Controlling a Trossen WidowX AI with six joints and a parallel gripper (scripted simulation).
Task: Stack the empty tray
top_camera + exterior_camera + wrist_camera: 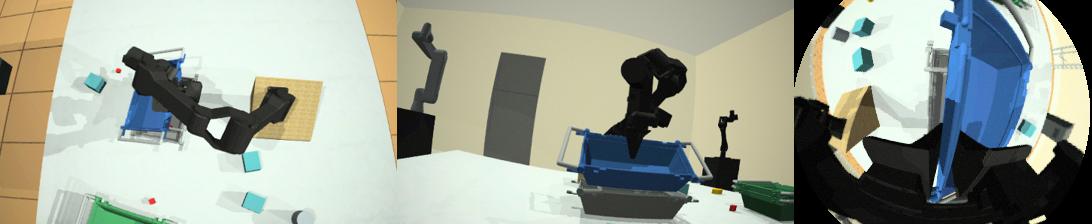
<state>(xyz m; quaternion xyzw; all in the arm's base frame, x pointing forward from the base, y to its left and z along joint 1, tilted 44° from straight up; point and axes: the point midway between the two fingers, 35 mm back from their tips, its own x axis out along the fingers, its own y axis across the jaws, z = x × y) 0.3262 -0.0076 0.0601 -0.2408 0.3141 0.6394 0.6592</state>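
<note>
My gripper tip is now 7 cm short of the blue tray and 1 cm to the left of it. From my gripper tip the other things lie so: grey cylinder (43 cm behind, 34 cm to the left, 10 cm below).
</note>
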